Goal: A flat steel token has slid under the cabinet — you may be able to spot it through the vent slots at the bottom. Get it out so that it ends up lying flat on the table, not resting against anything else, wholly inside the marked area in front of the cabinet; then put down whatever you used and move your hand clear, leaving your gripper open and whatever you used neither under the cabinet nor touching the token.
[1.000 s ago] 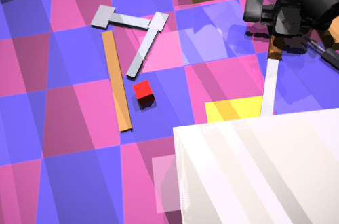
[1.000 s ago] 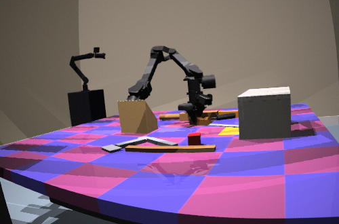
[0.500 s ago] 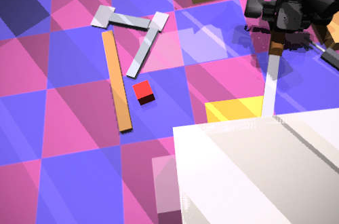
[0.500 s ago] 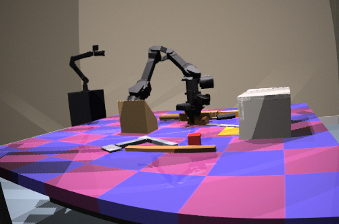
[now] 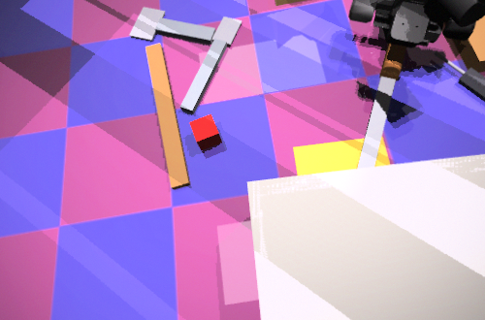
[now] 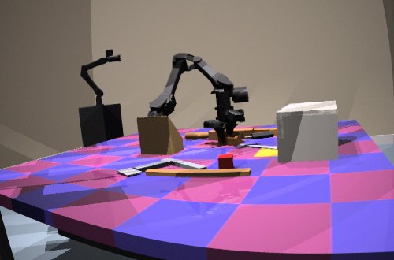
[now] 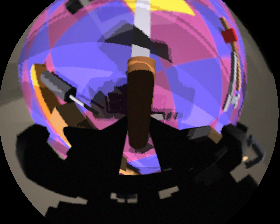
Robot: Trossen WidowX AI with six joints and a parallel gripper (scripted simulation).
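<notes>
Right now my gripper tip is 330 mm to the left of the grey paddle-ended bar and 90 mm past it. Round my gripper tip: wooden block 120 mm to the left, 80 mm behind, 10 mm above; then black screwdriver 110 mm ahead, 80 mm to the left; then flat steel token 330 mm ahead, 210 mm to the right.
</notes>
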